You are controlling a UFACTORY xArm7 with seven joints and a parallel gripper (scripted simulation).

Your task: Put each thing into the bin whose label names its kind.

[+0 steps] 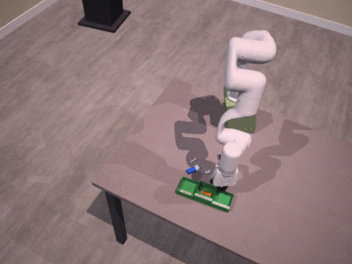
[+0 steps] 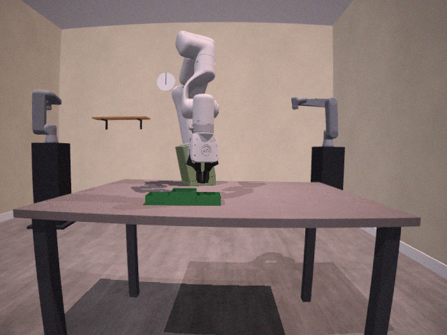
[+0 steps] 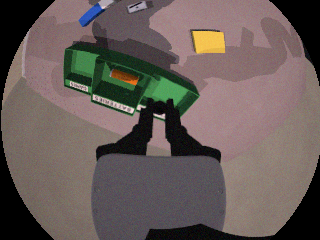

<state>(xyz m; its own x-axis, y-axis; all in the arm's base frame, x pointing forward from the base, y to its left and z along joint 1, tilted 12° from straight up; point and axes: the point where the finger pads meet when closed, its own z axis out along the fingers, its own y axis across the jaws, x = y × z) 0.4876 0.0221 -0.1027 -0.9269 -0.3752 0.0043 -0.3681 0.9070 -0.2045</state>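
The grey metal piece lies 160 mm behind my hand, 170 mm to the right of it and 80 mm below it. Also, from my hand: black round piece 20 mm below; yellow piece 110 mm behind, 30 mm to the left, 90 mm below; orange thing 10 mm ahead, 60 mm to the right, 80 mm below.
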